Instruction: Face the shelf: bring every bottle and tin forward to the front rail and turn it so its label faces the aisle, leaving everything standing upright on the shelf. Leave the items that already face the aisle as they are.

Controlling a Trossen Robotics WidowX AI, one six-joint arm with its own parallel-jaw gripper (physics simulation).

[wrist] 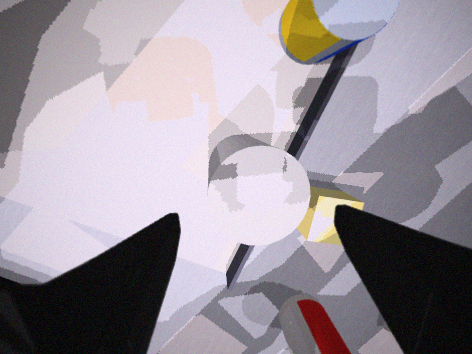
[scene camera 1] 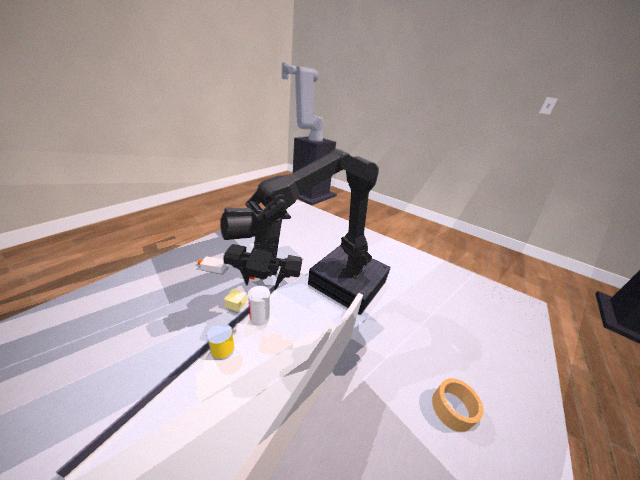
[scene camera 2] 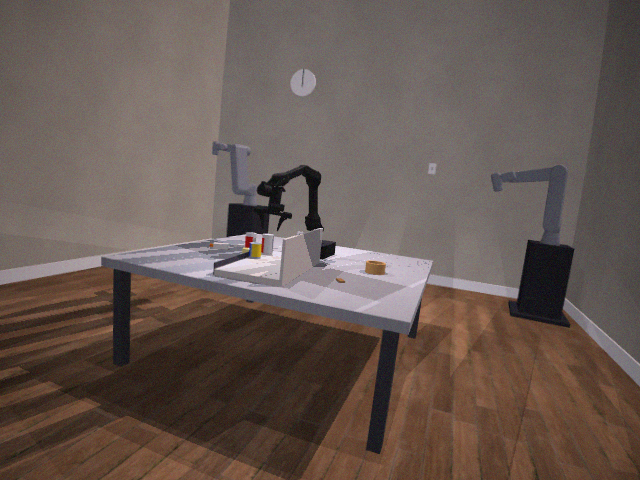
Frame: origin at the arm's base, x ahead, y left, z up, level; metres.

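Where they show: gripper, fingertip midpoint: (wrist: 256, 217) (scene camera 1: 261, 287) (scene camera 2: 269, 230); arm's base, link origin: (scene camera 1: 353, 270).
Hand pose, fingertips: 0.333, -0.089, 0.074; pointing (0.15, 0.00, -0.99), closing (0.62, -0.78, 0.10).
Each offset is from my fingertips to the centre of the thing, as dx, dy, dz.
My gripper (scene camera 1: 262, 285) (scene camera 2: 269, 225) (wrist: 256, 217) is open, above a white can {+0.005, -0.004, -0.073} (scene camera 1: 259, 307) (scene camera 2: 268, 244) (wrist: 260, 195) that stands by the dark front rail (scene camera 1: 170, 379) (scene camera 2: 231, 258) (wrist: 320, 105). The can's red label shows on its rail side. A yellow tin {+0.135, +0.014, -0.087} (scene camera 1: 221, 345) (scene camera 2: 255, 251) (wrist: 302, 35) stands upright at the rail, with blue on its rail side. A red-and-white item {-0.109, -0.186, -0.099} (scene camera 2: 249, 240) (wrist: 315, 325) stands past the rail's end, mostly hidden in scene camera 1. A white item {-0.022, -0.330, -0.134} (scene camera 1: 212, 265) (scene camera 2: 221, 245) with an orange end lies beyond the rail.
A yellow block {+0.014, -0.115, -0.129} (scene camera 1: 235, 300) (wrist: 308, 225) lies just outside the rail beside the white can. The shelf's pale back panel (scene camera 1: 336, 351) (scene camera 2: 299, 255) rises opposite the rail. The arm's black base (scene camera 1: 348, 279) is nearby. An orange ring {-0.164, +0.511, -0.123} (scene camera 1: 439, 405) (scene camera 2: 375, 267) lies behind the panel.
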